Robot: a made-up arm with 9 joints. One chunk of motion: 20 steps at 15 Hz.
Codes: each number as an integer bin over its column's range. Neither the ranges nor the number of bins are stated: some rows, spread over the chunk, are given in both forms.
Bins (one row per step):
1: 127 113 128 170 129 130
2: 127 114 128 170 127 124
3: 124 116 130 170 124 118
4: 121 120 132 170 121 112
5: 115 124 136 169 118 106
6: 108 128 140 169 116 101
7: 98 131 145 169 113 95
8: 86 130 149 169 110 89
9: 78 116 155 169 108 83
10: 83 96 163 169 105 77
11: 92 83 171 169 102 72
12: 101 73 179 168 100 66
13: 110 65 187 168 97 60
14: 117 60 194 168 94 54
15: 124 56 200 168 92 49
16: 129 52 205 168 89 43
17: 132 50 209 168 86 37
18: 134 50 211 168 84 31
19: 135 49 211 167 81 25
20: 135 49 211 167 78 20
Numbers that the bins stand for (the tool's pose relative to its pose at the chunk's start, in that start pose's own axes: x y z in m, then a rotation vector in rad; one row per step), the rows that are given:
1: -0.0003 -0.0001 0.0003 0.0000 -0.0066 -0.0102
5: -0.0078 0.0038 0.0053 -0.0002 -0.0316 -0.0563
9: -0.0311 0.0009 0.0173 -0.0002 -0.0544 -0.1005
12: -0.0166 -0.0142 0.0323 -0.0005 -0.0725 -0.1332
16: 0.0009 -0.0216 0.0486 -0.0005 -0.0976 -0.1774
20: 0.0047 -0.0227 0.0524 -0.0007 -0.1226 -0.2216
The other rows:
2: -0.0003 0.0002 0.0003 0.0000 -0.0111 -0.0217
3: -0.0022 0.0009 0.0016 0.0000 -0.0180 -0.0333
4: -0.0041 0.0024 0.0028 0.0000 -0.0248 -0.0448
6: -0.0122 0.0052 0.0078 -0.0002 -0.0362 -0.0659
7: -0.0185 0.0062 0.0110 -0.0002 -0.0430 -0.0775
8: -0.0260 0.0059 0.0135 -0.0002 -0.0498 -0.0890
10: -0.0279 -0.0061 0.0223 -0.0002 -0.0612 -0.1120
11: -0.0223 -0.0107 0.0273 -0.0002 -0.0680 -0.1216
13: -0.0110 -0.0171 0.0373 -0.0005 -0.0794 -0.1447
14: -0.0066 -0.0188 0.0417 -0.0005 -0.0862 -0.1562
15: -0.0022 -0.0202 0.0455 -0.0005 -0.0907 -0.1658
17: 0.0028 -0.0224 0.0511 -0.0005 -0.1044 -0.1889
18: 0.0041 -0.0224 0.0524 -0.0005 -0.1089 -0.2004
19: 0.0047 -0.0227 0.0524 -0.0007 -0.1158 -0.2120

